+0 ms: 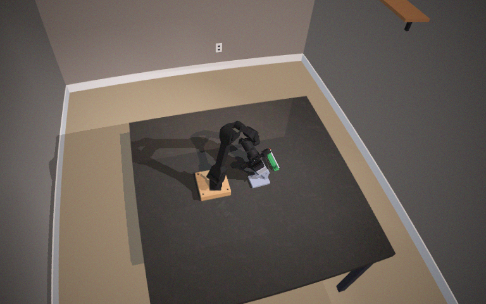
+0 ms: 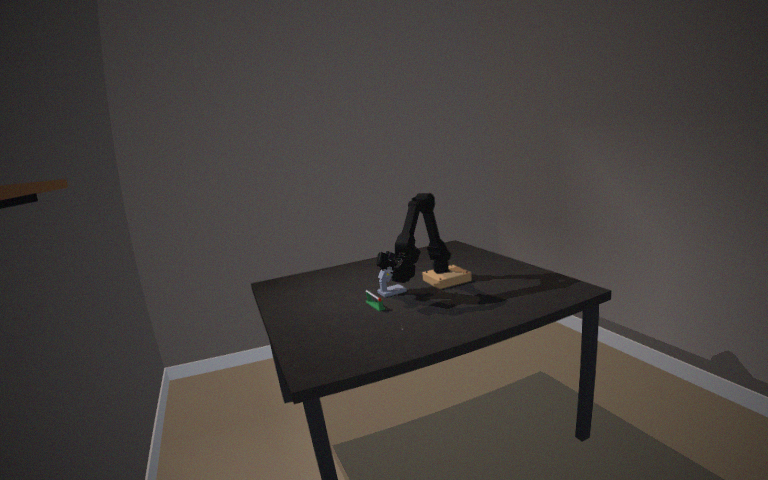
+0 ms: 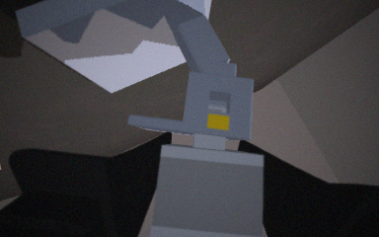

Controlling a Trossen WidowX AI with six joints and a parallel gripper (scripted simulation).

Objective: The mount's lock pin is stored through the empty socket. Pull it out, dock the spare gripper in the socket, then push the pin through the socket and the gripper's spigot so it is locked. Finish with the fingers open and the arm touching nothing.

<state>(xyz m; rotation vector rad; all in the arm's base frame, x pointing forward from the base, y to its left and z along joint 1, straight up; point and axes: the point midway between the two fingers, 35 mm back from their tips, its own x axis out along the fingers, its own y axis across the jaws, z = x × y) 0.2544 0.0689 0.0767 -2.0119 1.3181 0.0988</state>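
Right now the spare gripper is 2 cm behind my gripper tip, 1 cm to the left of it and 3 cm above it. The rest, counted from my gripper tip: green strip: 8 cm ahead, 15 cm to the left, 8 cm below; then grey mount: 2 cm to the left, 5 cm below.
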